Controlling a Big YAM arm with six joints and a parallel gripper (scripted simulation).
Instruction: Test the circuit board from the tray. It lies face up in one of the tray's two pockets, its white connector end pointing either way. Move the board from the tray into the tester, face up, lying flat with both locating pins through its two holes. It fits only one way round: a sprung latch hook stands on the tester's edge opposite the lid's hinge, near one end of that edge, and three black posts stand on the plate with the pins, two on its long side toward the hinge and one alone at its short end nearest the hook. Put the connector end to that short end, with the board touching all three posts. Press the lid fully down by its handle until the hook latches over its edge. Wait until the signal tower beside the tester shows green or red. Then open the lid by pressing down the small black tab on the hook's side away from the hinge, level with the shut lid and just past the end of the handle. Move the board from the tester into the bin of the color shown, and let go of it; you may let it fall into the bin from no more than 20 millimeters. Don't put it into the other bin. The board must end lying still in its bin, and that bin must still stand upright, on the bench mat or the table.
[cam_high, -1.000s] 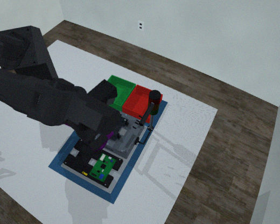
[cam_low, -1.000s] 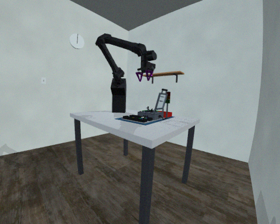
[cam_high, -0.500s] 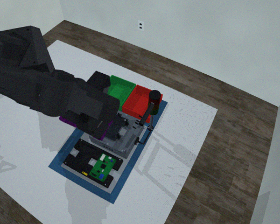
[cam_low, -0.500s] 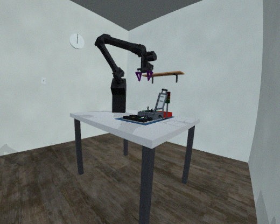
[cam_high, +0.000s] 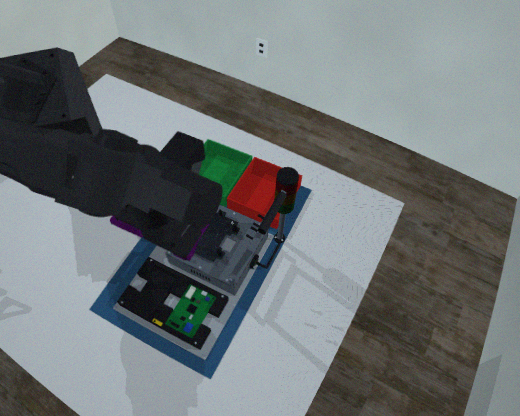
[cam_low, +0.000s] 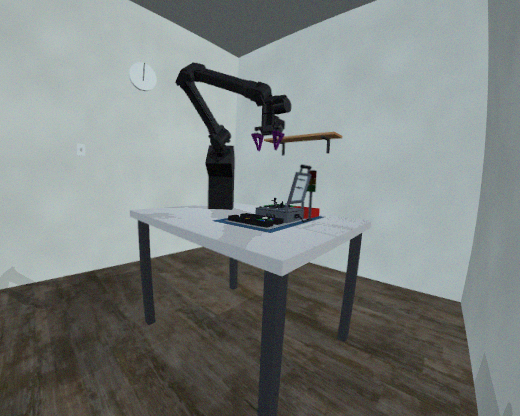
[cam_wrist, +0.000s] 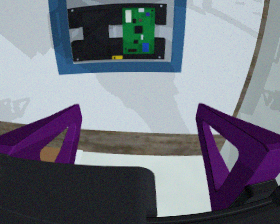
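Now: hand 310 mm above the green circuit board. Also, from my hand: black latch hook: 250 mm below, 240 mm to the left, 50 mm behind; red bin: 360 mm to the left, 320 mm below, 80 mm ahead; tester lid: 150 mm to the left, 150 mm below, 120 mm ahead.
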